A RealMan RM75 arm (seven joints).
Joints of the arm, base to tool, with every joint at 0 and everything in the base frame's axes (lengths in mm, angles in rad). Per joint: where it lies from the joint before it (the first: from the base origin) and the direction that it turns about. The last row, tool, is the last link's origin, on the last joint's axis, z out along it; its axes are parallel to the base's.
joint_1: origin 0 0 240.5 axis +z
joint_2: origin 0 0 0 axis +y
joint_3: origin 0 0 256 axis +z
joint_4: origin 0 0 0 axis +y
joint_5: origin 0 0 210 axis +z
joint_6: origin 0 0 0 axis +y
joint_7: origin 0 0 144 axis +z
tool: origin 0 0 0
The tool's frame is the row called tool.
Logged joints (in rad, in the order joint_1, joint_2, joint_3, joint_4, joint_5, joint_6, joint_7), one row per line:
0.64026, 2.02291, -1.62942, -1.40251, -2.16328, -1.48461, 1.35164
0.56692, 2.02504, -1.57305, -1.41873, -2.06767, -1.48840, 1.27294
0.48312, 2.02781, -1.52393, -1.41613, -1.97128, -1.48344, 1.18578
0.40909, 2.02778, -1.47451, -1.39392, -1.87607, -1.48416, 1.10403
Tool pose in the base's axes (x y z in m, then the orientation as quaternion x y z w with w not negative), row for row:
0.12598, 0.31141, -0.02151, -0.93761, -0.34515, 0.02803, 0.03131
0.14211, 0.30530, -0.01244, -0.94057, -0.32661, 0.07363, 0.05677
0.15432, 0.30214, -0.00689, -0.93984, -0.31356, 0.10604, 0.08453
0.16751, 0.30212, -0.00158, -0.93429, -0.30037, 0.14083, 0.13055
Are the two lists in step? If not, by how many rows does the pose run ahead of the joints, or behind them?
The pose runs 2 rows ahead of the joints: the pose in row i belongs to the joints in row i + 2.
